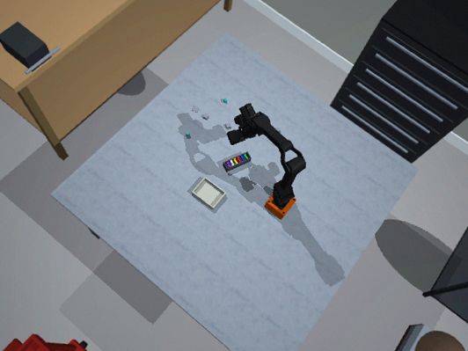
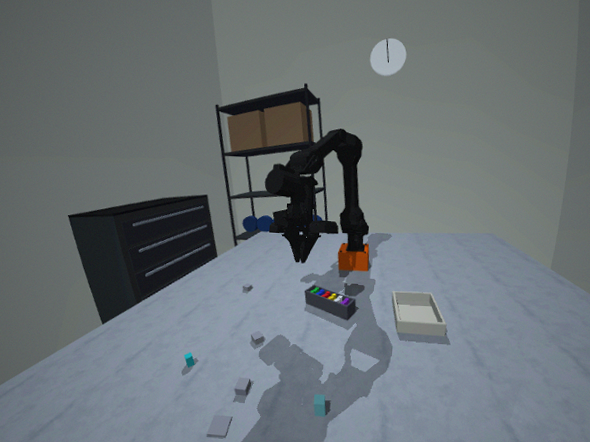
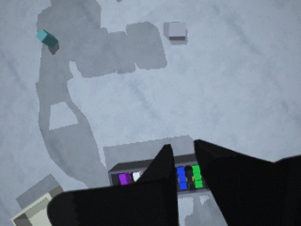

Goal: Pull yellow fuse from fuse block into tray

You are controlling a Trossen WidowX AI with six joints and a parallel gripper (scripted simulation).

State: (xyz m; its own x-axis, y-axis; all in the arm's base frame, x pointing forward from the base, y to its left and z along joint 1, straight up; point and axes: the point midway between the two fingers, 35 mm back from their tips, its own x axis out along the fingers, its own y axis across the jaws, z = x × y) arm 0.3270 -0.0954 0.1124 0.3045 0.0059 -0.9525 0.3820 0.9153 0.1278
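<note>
The yellow fuse is 40 mm behind my gripper tip, 70 mm to the left of it and 120 mm below it. From my gripper tip the other things lie so: cream tray (50 mm behind, 280 mm to the left, 150 mm below).
</note>
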